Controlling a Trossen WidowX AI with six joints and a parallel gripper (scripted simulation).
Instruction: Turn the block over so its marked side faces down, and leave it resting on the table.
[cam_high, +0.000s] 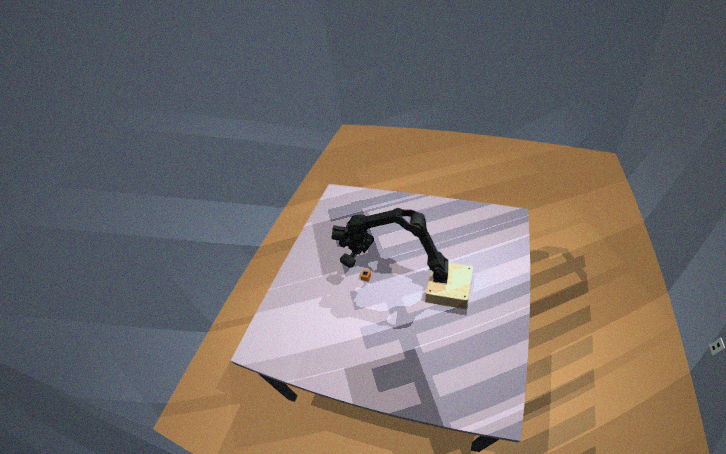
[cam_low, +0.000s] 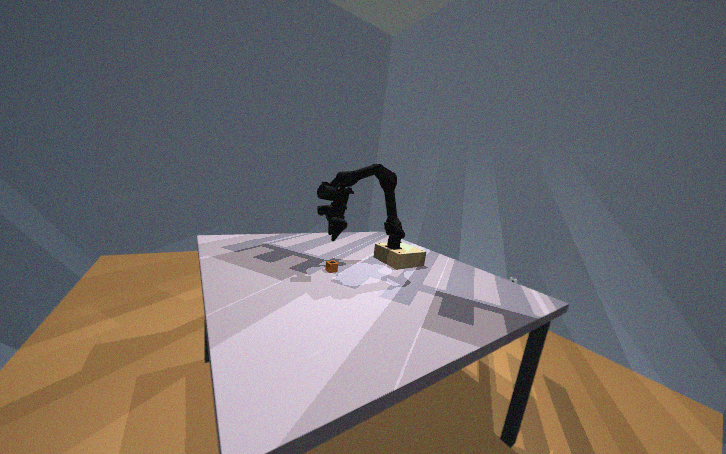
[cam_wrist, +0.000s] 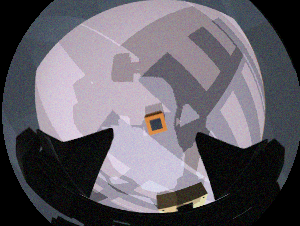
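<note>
My gripper tip is 120 mm above the small orange block and 20 mm past it.
</note>
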